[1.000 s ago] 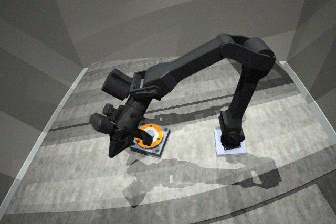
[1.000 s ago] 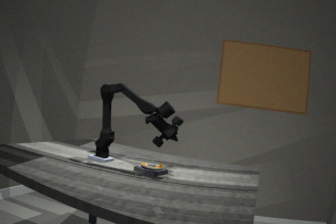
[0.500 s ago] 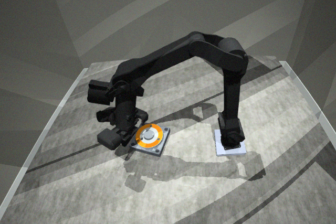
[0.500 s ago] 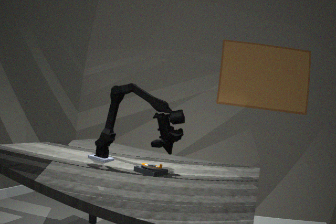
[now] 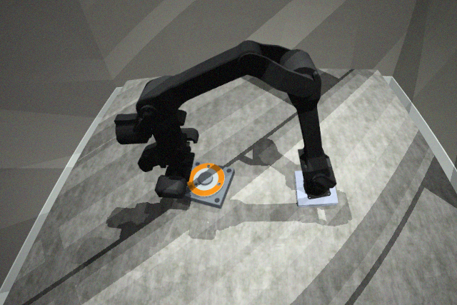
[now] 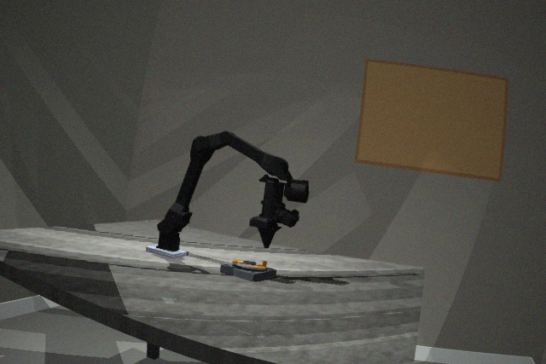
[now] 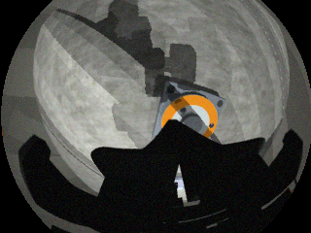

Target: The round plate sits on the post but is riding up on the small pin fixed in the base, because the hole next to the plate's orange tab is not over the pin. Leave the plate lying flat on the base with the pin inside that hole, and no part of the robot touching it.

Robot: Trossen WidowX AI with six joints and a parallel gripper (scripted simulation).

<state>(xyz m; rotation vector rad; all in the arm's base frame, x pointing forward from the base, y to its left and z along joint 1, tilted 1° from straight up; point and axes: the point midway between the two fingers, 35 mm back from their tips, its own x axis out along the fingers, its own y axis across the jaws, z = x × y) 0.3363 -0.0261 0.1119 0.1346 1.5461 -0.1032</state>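
Right now the grey base is 40 mm behind my gripper tip, 40 mm to the right of it and 60 mm below it.
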